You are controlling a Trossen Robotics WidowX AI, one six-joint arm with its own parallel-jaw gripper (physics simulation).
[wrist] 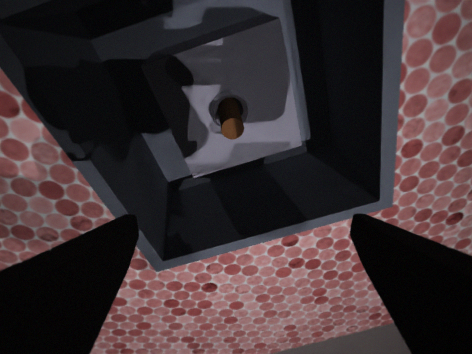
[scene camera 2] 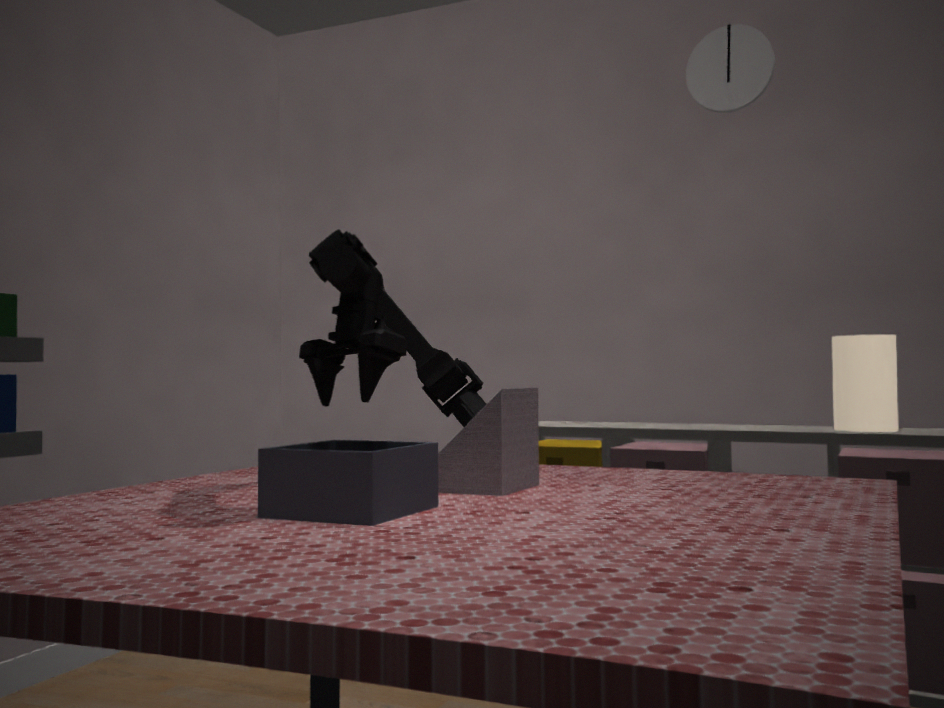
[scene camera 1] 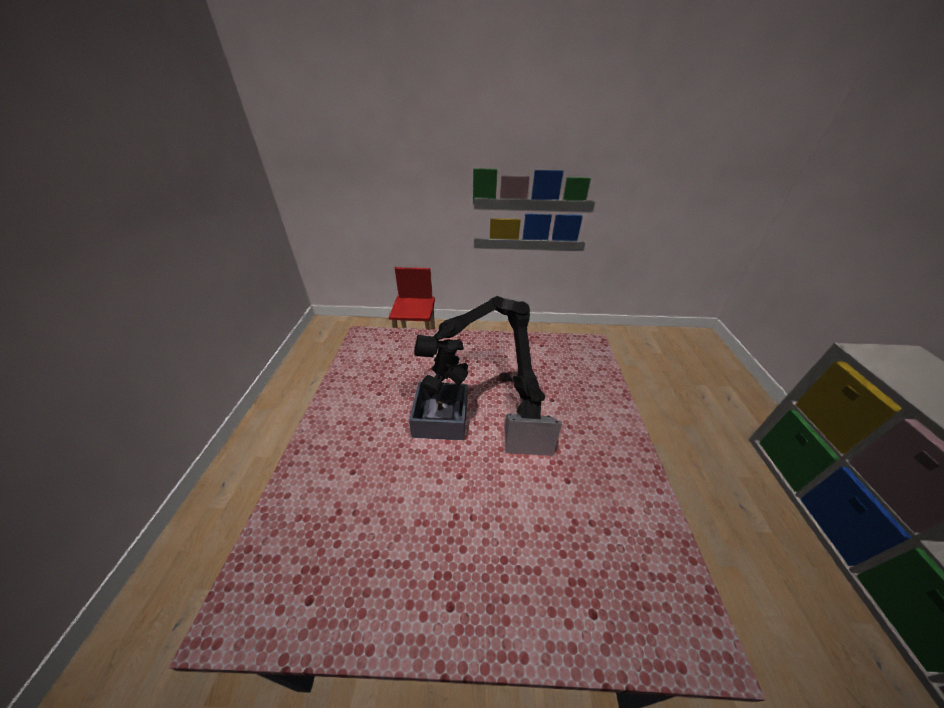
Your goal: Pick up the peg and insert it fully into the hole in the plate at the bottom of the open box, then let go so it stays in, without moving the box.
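Pixels of known places: gripper, fingertip midpoint: [wrist: 245, 224] [scene camera 2: 344, 404]; arm's base at its link origin: [scene camera 2: 483, 425] [scene camera 1: 531, 417].
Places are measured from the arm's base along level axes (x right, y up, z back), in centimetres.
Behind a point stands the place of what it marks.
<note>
The orange-brown round peg [wrist: 232, 128] @[z -33.0, x 3.6, y -2.4 cm] stands in the round hole of the light grey plate [wrist: 265, 133] @[z -35.3, x 1.3, y -5.4 cm], with its top end sticking out above the plate. How deep it sits cannot be told. The plate lies at the bottom of the open dark grey box [scene camera 1: 439, 429] @[z -31.2, x -5.9, y -5.5 cm] [scene camera 2: 316, 485] @[z -42.3, x 2.1, y -6.2 cm] [wrist: 392, 100] @[z -33.0, x -5.7, y -1.4 cm], partly in shadow. My gripper [scene camera 1: 444, 384] @[z -34.0, x 3.9, y 4.7 cm] [scene camera 2: 346, 402] @[z -34.0, x 3.9, y 4.7 cm] [wrist: 245, 224] @[z -34.0, x 3.9, y 4.7 cm] is open and empty. Its fingers point down and are apart from the peg, above the box rim in scene camera 2's view. The box walls hide the peg in that view.
The grey wedge-shaped arm base [scene camera 1: 531, 435] @[z 0.3, x -7.3, y -0.3 cm] [scene camera 2: 520, 442] @[z 0.3, x -7.3, y -2.9 cm] stands beside the box on the red-and-pink dotted table top [scene camera 1: 457, 548] @[z -18.4, x -40.8, y -11.3 cm] [scene camera 2: 610, 548] @[z -40.8, x -40.6, y -11.2 cm]. The box walls rise around the plate. A red chair [scene camera 1: 412, 307] stands beyond the table's far edge.
</note>
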